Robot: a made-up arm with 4 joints. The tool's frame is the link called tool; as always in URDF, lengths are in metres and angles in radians. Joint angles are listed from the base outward. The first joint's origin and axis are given. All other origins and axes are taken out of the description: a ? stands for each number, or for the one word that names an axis. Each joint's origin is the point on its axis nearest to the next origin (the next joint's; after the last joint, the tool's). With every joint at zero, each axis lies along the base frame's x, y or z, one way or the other. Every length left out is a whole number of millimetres.
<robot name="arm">
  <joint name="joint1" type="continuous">
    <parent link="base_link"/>
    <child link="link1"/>
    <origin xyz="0 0.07 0.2"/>
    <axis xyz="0 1 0"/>
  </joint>
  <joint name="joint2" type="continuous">
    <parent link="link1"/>
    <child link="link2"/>
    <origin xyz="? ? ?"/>
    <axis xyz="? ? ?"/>
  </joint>
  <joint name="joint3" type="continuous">
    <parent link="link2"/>
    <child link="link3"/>
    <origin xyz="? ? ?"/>
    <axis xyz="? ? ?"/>
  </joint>
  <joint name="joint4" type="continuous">
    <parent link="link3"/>
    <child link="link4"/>
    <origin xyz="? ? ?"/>
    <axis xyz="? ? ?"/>
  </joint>
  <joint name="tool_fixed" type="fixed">
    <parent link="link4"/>
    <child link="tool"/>
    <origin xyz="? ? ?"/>
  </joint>
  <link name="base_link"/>
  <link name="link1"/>
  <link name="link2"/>
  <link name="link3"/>
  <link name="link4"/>
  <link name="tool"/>
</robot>
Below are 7 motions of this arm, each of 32 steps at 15 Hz.
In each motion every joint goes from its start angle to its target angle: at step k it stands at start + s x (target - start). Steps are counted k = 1, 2, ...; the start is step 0. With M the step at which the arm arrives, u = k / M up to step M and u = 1 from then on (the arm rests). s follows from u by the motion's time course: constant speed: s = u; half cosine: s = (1 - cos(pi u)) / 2; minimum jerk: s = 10 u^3 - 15 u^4 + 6 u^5.
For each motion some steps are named. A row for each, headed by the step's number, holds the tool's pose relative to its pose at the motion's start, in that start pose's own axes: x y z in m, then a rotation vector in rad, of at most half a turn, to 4 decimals.
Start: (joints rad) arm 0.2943 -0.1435 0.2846 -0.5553
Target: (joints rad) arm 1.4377 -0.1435 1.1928 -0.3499
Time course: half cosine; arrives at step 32
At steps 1, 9, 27, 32:
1: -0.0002 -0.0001 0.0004 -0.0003 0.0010 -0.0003
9: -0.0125 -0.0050 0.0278 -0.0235 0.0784 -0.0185
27: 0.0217 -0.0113 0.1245 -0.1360 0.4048 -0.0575
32: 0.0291 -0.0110 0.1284 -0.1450 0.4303 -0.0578

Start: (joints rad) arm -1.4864 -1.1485 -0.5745 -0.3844
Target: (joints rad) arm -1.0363 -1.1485 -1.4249 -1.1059
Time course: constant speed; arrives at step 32
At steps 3, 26, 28, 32:
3: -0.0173 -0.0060 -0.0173 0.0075 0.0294 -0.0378
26: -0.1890 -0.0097 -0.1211 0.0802 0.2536 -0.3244
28: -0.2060 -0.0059 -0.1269 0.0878 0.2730 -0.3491
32: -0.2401 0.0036 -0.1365 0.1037 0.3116 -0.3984

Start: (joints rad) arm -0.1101 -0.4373 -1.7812 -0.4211
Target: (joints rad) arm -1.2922 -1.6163 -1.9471 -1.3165
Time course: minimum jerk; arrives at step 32
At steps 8, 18, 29, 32:
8: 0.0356 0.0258 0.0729 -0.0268 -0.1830 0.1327
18: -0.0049 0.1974 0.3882 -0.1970 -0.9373 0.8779
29: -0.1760 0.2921 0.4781 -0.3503 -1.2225 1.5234
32: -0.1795 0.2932 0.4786 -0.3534 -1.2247 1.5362

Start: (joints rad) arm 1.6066 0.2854 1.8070 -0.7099
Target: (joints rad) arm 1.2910 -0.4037 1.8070 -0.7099
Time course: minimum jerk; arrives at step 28
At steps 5, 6, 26, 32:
5: -0.0014 -0.0106 0.0046 -0.0260 -0.0130 -0.0143
6: -0.0023 -0.0171 0.0076 -0.0422 -0.0212 -0.0234
26: -0.1023 -0.2201 0.1635 -0.5416 -0.3203 -0.4134
32: -0.1030 -0.2207 0.1641 -0.5431 -0.3213 -0.4150

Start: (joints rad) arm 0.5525 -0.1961 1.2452 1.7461
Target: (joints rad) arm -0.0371 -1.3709 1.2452 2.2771
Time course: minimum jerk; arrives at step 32
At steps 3, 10, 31, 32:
3: 0.0006 -0.0001 -0.0003 0.0069 -0.0003 0.0048
10: 0.0163 0.0010 -0.0071 0.1637 -0.0063 0.1371
31: 0.0771 0.0414 -0.0051 0.5102 0.0220 1.0963
32: 0.0771 0.0414 -0.0050 0.5102 0.0220 1.0967

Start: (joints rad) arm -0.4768 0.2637 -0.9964 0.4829
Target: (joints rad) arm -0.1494 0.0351 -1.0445 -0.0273
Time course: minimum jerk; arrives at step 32
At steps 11, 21, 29, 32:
11: -0.0014 0.0098 -0.0141 -0.0098 -0.0324 0.0535
21: -0.0154 0.0360 -0.0477 0.0044 -0.1069 0.1811
29: -0.0251 0.0463 -0.0601 0.0246 -0.1347 0.2280
32: -0.0255 0.0466 -0.0605 0.0254 -0.1356 0.2295

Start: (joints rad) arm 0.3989 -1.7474 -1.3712 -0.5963
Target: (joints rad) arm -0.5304 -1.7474 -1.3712 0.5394
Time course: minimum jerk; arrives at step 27
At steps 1, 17, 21, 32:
1: 0.0000 0.0000 0.0000 -0.0003 0.0006 0.0003
17: -0.0085 -0.0659 0.0251 -0.6454 0.9189 0.2578
21: -0.0083 -0.0897 0.0704 -0.8622 1.1331 0.2400
32: -0.0064 -0.0971 0.0931 -0.9530 1.2135 0.2212

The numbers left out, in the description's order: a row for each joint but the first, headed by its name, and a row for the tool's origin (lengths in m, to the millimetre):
joint2: xyz -0.13 0 -0.27, axis -1 0 0
joint3: xyz 0 -0.02 0.08, axis 0 -1 0
joint4: xyz 0.12 0 0.02, axis 0 1 0
tool: xyz 0.21 0 -0.1

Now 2 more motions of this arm.
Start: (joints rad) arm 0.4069 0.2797 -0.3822 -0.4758
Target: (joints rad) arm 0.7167 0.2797 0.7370 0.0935
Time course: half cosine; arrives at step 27
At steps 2, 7, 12, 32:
2: 0.0000 0.0002 0.0026 0.0001 -0.0034 0.0011
7: -0.0008 0.0028 0.0307 0.0018 -0.0396 0.0133
12: -0.0063 0.0073 0.0826 0.0073 -0.1042 0.0346
32: -0.0389 0.0139 0.2037 0.0308 -0.2518 0.0797

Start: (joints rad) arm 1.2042 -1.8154 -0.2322 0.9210
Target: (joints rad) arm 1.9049 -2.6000 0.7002 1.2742
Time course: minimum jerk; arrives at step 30
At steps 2, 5, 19, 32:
2: -0.0003 0.0004 0.0000 0.0025 -0.0020 0.0012
5: -0.0035 0.0047 0.0003 0.0334 -0.0269 0.0154
19: -0.1086 0.0394 -0.0071 0.7107 -0.6756 0.1938
32: -0.1538 0.0385 -0.0386 0.9598 -0.9606 0.2030

